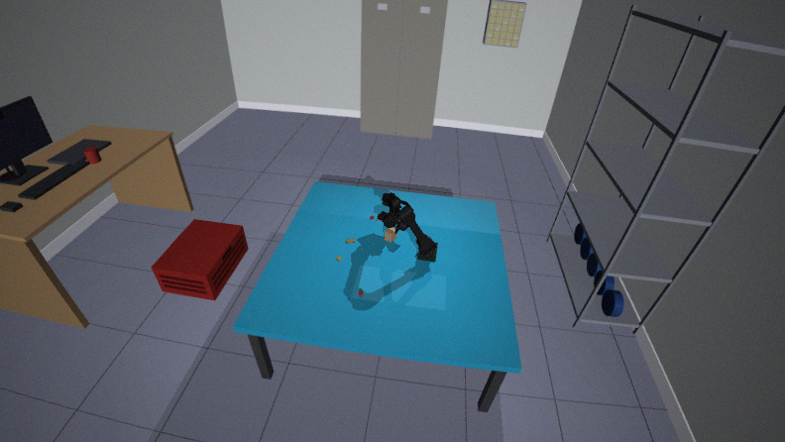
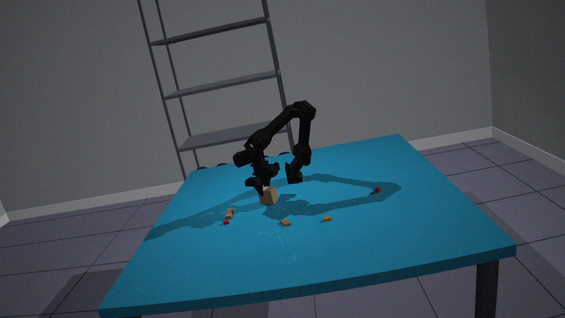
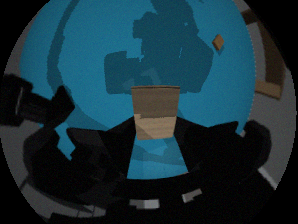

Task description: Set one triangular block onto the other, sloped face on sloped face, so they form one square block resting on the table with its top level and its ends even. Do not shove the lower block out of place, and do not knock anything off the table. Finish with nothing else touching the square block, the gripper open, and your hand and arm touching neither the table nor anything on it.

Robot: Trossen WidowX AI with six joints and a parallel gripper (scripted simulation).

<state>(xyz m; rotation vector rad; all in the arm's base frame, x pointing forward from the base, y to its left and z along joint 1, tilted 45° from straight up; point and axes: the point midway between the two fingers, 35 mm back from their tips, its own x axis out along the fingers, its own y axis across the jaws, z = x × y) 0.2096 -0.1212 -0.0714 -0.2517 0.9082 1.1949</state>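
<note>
Now: gripper tip 1 cm below the triangular block. The rest, counted from my gripper tip: tan block 16 cm to the right, 7 cm ahead, 3 cm below; then brown piece 24 cm ahead, 8 cm to the left, 4 cm below; then orange piece 27 cm ahead, 23 cm to the left, 4 cm below.
</note>
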